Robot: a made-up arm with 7 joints.
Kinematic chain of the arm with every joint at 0, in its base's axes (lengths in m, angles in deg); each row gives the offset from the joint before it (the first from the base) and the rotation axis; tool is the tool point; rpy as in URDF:
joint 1: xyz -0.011 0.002 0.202 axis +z
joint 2: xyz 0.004 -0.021 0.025 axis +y
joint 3: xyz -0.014 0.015 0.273 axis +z
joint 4: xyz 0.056 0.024 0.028 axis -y
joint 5: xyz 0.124 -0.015 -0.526 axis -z
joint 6: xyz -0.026 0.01 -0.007 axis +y
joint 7: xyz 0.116 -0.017 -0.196 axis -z
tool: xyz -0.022 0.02 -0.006 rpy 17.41 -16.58 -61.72
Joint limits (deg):
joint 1: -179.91..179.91
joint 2: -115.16..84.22
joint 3: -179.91..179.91
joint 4: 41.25..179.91
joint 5: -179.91..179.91
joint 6: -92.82..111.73
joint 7: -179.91..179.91
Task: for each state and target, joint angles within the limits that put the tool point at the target. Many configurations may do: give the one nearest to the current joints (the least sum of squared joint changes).
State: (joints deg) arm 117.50 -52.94 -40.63 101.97 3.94 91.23 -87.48
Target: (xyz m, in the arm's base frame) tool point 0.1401 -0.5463 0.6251
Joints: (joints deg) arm 82.07 -110.80 -23.31 108.01 9.82 111.73 -82.98
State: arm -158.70 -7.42 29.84 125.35 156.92 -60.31 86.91
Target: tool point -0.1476 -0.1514 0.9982
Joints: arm -159.41 -20.95 25.47 138.30 152.88 -56.80 86.09
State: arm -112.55 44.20 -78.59 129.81 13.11 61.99 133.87
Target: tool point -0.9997 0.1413 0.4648
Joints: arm -146.98 60.01 -76.49 124.40 13.91 50.62 133.89
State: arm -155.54 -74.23 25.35 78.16 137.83 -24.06 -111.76
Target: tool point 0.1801 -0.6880 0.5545
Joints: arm -172.66 -73.40 68.95 79.46 142.89 -4.85 -110.94
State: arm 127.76 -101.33 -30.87 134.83 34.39 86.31 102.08
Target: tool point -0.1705 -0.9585 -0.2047
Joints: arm 85.23 -115.16 -21.08 179.91 44.61 54.70 103.39
